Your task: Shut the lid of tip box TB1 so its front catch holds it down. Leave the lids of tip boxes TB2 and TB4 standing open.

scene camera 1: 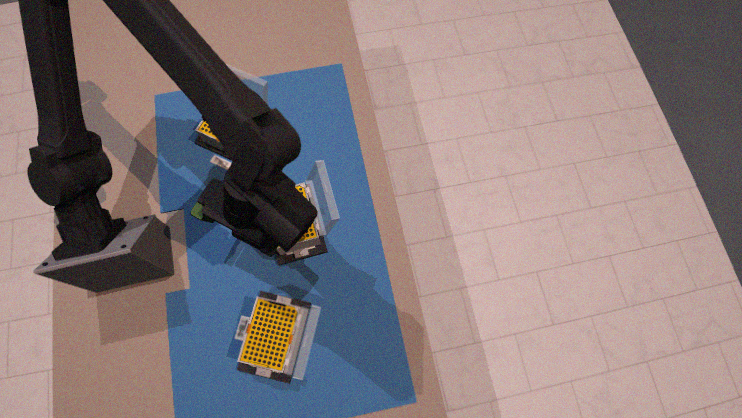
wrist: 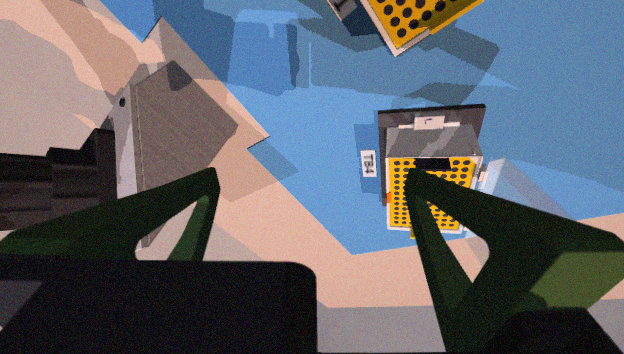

Scene:
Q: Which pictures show my gripper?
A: Scene camera 1 and the wrist view: all of them.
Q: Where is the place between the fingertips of my gripper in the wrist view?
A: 312, 178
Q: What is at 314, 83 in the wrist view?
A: A blue mat.

